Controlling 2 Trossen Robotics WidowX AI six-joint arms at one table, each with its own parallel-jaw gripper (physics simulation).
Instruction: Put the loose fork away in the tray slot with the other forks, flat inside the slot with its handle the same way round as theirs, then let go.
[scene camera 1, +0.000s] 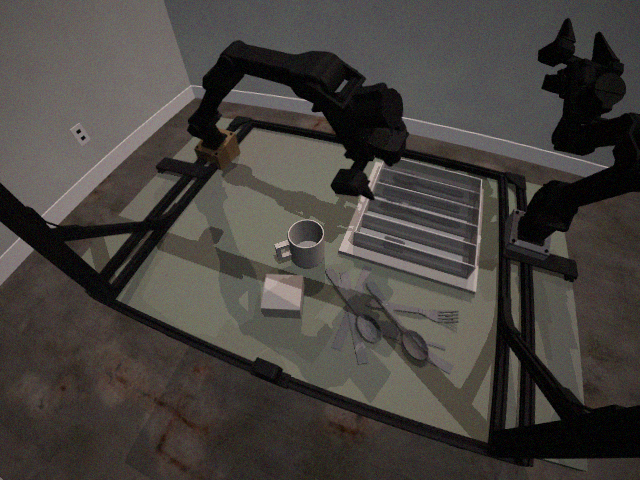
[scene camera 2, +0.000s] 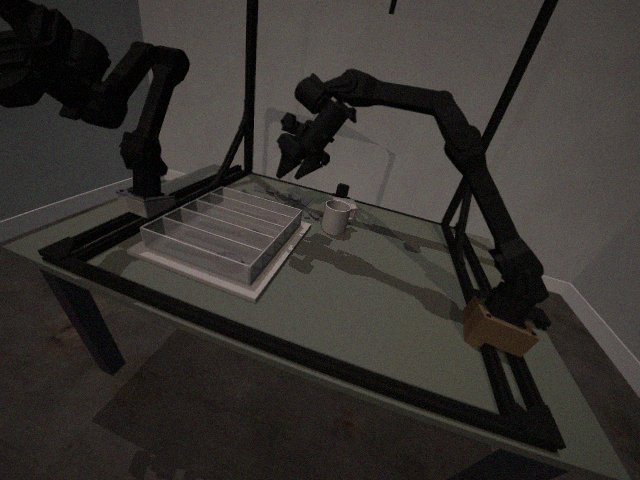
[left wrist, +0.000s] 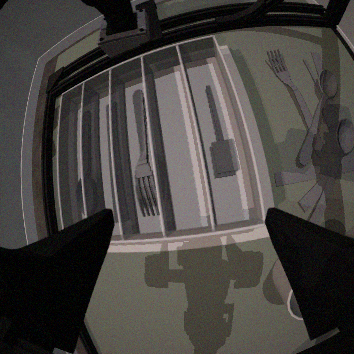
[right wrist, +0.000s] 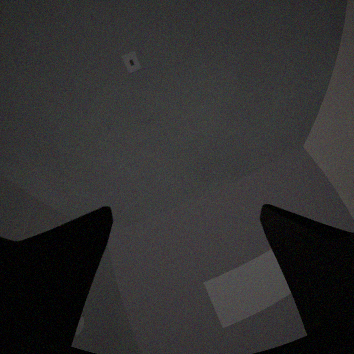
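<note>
The loose fork lies on the table beside the tray, its handle running into a pile of cutlery. In the left wrist view its tines point to the top. In that view a fork lies in the tray's middle slot, tines toward the bottom and handle toward the top. My left gripper is open and empty, high above the table by the tray's edge. My right gripper is open and empty, raised high and facing the wall.
Two spoons and several handles lie across one another by the loose fork. A mug stands between tray and white box. A spatula-like utensil lies in the tray's rightmost slot in the left wrist view. Black rails edge the table.
</note>
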